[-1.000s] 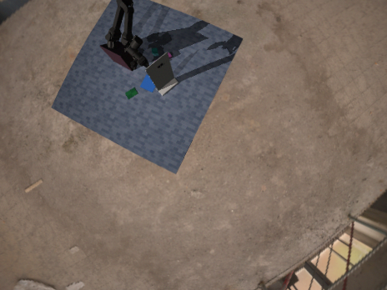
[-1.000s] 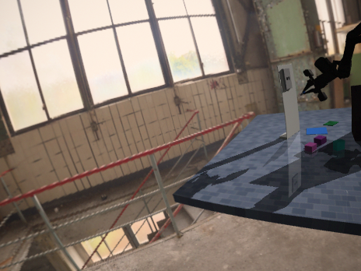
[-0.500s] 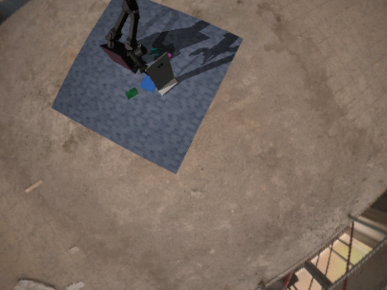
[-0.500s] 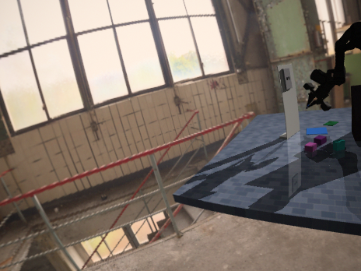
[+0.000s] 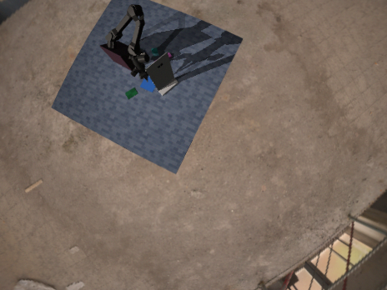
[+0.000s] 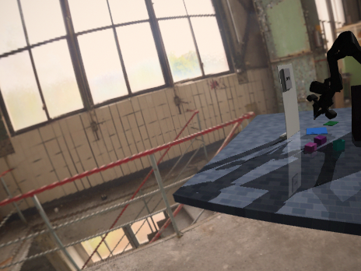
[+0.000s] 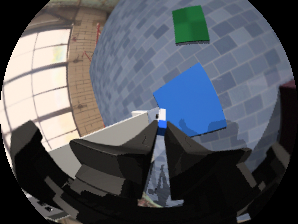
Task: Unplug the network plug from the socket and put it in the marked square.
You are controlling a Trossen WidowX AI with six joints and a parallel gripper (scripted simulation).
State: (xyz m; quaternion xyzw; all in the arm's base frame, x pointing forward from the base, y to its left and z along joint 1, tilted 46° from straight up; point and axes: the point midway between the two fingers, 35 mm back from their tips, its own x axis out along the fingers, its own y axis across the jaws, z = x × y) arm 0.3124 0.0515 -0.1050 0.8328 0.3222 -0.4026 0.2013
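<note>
Now: the blue marked square 10 mm behind my gripper tip and 80 mm below it. From my gripper tip the other things lie so: upright grey panel: 130 mm ahead, 70 mm to the left, 110 mm above; then network plug: right at my gripper tip; then green flat patch: 90 mm behind, 150 mm to the right, 80 mm below.
</note>
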